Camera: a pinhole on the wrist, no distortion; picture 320 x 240 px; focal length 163.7 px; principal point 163.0 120.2 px. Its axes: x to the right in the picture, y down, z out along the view. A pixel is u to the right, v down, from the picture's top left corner.
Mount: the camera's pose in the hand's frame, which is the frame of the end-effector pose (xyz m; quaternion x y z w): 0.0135 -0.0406 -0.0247 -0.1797 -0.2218 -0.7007 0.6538
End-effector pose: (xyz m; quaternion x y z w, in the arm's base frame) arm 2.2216 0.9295 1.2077 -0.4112 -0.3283 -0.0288 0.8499
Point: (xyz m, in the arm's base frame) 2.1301 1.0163 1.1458
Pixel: 135.7 16.2
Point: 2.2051 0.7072 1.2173
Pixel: behind the camera
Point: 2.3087 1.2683 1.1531
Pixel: 78.2 166.8
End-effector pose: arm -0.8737 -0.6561 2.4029 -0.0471 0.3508 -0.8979 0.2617
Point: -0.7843 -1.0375 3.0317
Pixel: 301.2 148.9
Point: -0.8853 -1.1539 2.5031
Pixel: 150.9 207.4
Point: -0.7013 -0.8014 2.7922
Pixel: 299.3 78.7
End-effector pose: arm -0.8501 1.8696 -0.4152 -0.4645 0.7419 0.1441 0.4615
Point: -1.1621 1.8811 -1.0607
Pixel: outside the picture
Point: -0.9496 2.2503 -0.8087
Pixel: 128.7 155.6
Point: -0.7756 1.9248 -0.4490
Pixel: 243.3 92.2
